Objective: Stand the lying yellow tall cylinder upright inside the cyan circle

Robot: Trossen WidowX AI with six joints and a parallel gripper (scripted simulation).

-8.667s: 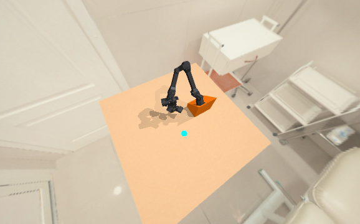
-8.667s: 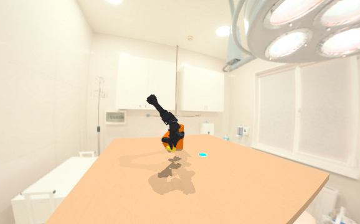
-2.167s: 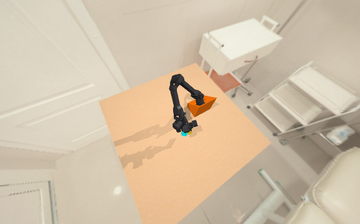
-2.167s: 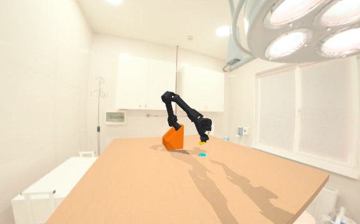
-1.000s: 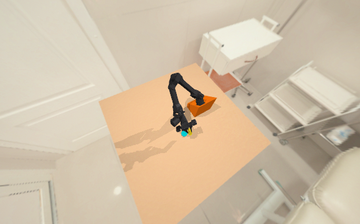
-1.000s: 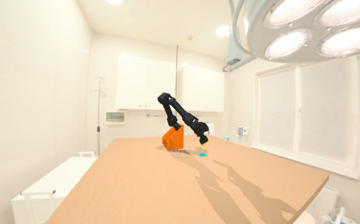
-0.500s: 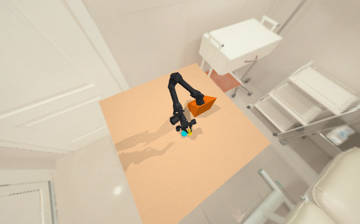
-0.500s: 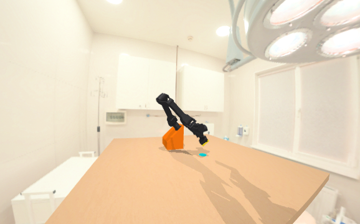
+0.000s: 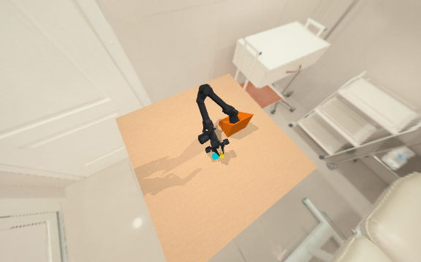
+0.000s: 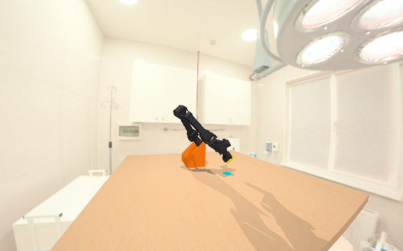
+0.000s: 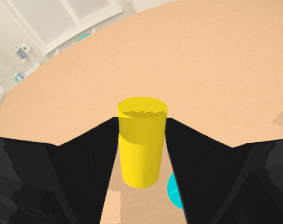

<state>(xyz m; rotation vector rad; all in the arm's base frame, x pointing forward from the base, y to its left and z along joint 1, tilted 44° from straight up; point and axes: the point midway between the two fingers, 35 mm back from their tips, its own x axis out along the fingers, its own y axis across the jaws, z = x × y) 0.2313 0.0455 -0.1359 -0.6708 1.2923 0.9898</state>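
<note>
Now: the cyan circle 120 mm below my gripper tip, 40 mm to the right of it and 20 mm ahead of it. Round my gripper tip: yellow cylinder 20 mm below, 10 mm to the right, 10 mm behind.
</note>
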